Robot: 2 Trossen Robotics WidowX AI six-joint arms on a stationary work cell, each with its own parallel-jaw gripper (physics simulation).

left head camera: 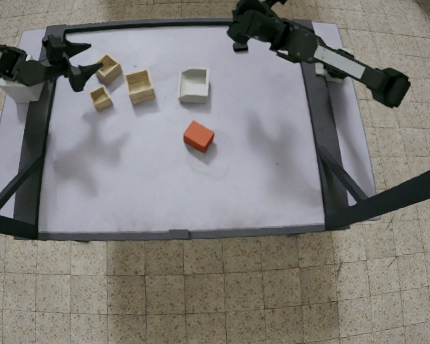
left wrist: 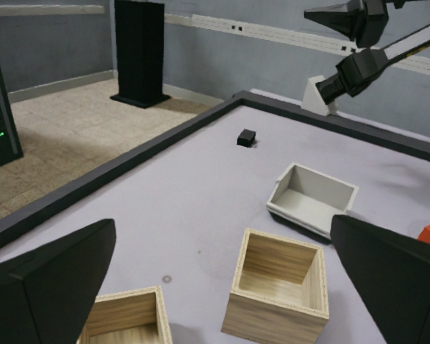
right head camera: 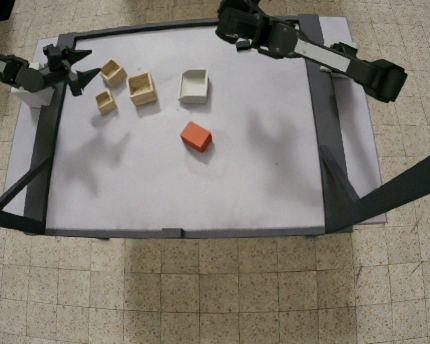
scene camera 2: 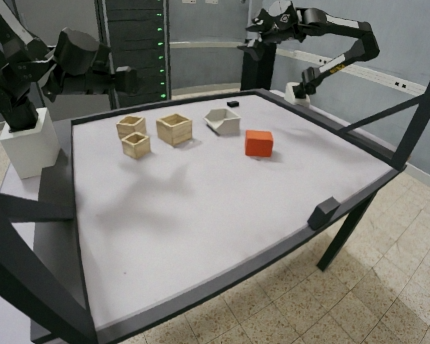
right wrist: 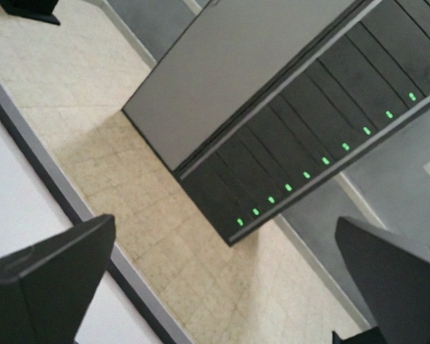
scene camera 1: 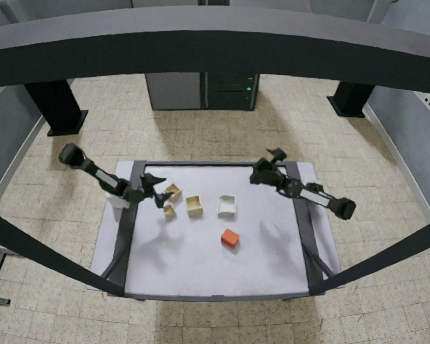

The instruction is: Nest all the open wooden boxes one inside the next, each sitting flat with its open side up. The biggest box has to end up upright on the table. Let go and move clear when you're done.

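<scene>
Three open wooden boxes stand apart on the table, open side up. The largest box [left head camera: 140, 87] [right head camera: 142, 89] [scene camera 2: 174, 130] [left wrist: 272, 317] is rightmost of the three. The middle-sized box [left head camera: 111, 71] [right head camera: 113, 73] [scene camera 2: 131, 129] is left of it, partly cut off in the left wrist view. The smallest box [left head camera: 101, 99] [right head camera: 105, 102] [scene camera 2: 136, 146] sits in front of the middle-sized one. My left gripper [left head camera: 95, 55] [right head camera: 95, 60] [left wrist: 224, 227] is open and empty, raised above the table near the two smaller boxes. My right gripper [scene camera 2: 244, 37] [right wrist: 227, 226] is open and empty, high over the table's far right part.
A white tray-like bin [left head camera: 194, 86] [scene camera 2: 225, 121] [left wrist: 310, 200] stands right of the largest box. A red-orange block [left head camera: 199, 136] [scene camera 2: 259, 144] lies in front of that bin. A small black block [scene camera 2: 233, 104] [left wrist: 246, 138] lies near the far edge. A dark frame borders the table.
</scene>
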